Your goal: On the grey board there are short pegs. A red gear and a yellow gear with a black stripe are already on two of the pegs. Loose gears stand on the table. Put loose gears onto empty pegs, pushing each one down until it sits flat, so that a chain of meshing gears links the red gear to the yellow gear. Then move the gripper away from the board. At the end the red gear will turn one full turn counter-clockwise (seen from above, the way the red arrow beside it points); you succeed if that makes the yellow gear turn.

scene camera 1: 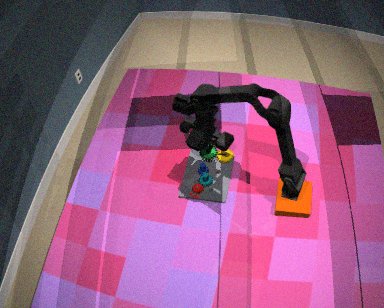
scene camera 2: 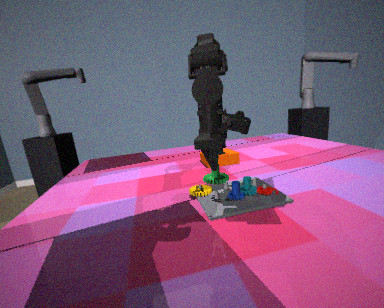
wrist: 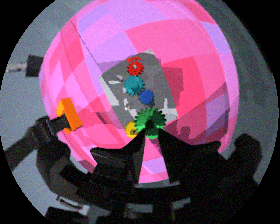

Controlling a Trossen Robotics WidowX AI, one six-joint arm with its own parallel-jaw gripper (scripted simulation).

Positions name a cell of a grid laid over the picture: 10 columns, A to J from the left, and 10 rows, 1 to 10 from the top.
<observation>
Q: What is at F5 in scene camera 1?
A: My gripper.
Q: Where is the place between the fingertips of my gripper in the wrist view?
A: At F6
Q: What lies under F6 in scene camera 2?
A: My gripper.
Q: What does my gripper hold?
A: A green gear.
</observation>
